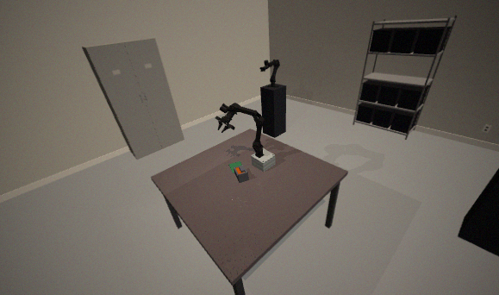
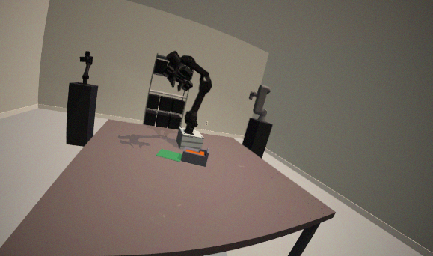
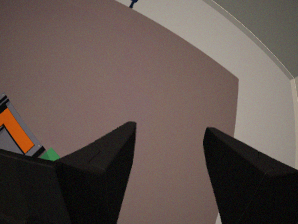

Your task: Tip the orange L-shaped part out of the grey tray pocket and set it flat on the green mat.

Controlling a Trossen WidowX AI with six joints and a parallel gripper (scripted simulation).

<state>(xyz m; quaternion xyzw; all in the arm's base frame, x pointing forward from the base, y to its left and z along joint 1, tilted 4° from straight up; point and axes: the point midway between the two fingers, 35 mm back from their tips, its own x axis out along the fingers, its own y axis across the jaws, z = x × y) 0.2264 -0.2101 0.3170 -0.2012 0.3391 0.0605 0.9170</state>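
Now: the orange L-shaped part 2 cm behind my gripper tip, 21 cm to the left of it and 36 cm below it. Round my gripper tip: green mat 8 cm behind, 6 cm to the left, 42 cm below.
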